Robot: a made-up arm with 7 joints. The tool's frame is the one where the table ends. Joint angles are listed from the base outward.
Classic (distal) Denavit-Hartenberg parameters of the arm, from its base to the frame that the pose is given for. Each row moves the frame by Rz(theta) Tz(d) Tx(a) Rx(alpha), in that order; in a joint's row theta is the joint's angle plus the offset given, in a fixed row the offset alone. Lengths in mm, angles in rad.
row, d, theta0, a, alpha
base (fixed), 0, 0, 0, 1.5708
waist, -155.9, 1.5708, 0, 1.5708
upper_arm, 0, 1.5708, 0, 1.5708
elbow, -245.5, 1.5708, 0, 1.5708
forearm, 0, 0, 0, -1.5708
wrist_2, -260.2, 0, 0, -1.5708
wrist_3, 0, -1.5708, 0, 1.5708
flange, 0, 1.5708, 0, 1.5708
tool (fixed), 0, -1.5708, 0, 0
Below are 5 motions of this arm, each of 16 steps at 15 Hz.
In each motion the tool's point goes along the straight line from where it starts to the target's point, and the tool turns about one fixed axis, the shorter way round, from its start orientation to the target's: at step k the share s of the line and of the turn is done. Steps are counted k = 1, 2, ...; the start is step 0. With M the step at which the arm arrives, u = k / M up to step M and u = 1 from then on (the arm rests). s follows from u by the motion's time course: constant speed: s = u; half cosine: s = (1 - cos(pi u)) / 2; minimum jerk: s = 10 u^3 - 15 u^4 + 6 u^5.
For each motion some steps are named. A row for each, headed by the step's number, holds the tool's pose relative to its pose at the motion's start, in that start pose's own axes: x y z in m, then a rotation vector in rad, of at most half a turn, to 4 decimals.
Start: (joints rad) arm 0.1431 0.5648 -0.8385 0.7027 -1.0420 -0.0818 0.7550
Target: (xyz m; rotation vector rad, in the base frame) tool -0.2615 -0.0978 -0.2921 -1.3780 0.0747 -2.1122
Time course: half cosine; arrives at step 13
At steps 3, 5, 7, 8, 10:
3: 0.0628 -0.0358 0.0201 -0.0540 -0.1244 -0.0692
5: 0.1611 -0.0918 0.0515 -0.1385 -0.3193 -0.1776
7: 0.2796 -0.1594 0.0894 -0.2405 -0.5543 -0.3083
8: 0.3380 -0.1926 0.1081 -0.2907 -0.6701 -0.3727
10: 0.4363 -0.2487 0.1396 -0.3752 -0.8649 -0.4810

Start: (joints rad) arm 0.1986 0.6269 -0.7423 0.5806 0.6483 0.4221 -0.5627
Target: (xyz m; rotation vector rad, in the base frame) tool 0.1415 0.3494 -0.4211 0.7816 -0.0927 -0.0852
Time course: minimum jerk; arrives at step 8
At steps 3, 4, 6, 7, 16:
3: -0.0133 -0.0038 -0.0004 -0.0233 0.0285 -0.0104
4: -0.0242 -0.0069 -0.0008 -0.0422 0.0519 -0.0188
6: -0.0434 -0.0124 -0.0015 -0.0757 0.0930 -0.0338
7: -0.0476 -0.0136 -0.0016 -0.0831 0.1021 -0.0371
16: -0.0484 -0.0138 -0.0016 -0.0845 0.1037 -0.0377

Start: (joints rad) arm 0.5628 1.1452 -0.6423 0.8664 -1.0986 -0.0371 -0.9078
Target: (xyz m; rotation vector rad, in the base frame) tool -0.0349 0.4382 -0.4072 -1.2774 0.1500 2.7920
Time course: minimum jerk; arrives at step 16
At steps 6, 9, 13, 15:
6: 0.0527 0.0012 0.1000 -0.1432 -0.2574 -0.1514
9: 0.1180 0.0026 0.2238 -0.3205 -0.5762 -0.3389
13: 0.1823 0.0040 0.3456 -0.4949 -0.8898 -0.5234
15: 0.1912 0.0042 0.3625 -0.5192 -0.9333 -0.5490

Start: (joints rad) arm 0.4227 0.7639 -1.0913 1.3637 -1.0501 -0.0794 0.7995
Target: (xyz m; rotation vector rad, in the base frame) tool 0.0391 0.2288 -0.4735 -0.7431 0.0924 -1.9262
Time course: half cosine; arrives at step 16
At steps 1, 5, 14, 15, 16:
1: 0.0018 -0.0019 -0.0010 -0.0052 -0.0074 0.0042
5: 0.0410 -0.0434 -0.0230 -0.1209 -0.1710 0.0973
14: 0.1773 -0.1877 -0.0997 -0.5235 -0.7403 0.4211
15: 0.1825 -0.1933 -0.1026 -0.5389 -0.7621 0.4336
16: 0.1843 -0.1952 -0.1036 -0.5442 -0.7695 0.4378

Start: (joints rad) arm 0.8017 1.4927 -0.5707 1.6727 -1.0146 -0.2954 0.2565
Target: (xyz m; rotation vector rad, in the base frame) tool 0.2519 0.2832 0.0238 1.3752 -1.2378 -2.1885
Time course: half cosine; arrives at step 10
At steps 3, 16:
3: 0.0130 0.0116 0.0002 0.0651 -0.0681 0.0574
16: 0.0631 0.0562 0.0010 0.3160 -0.3304 0.2786

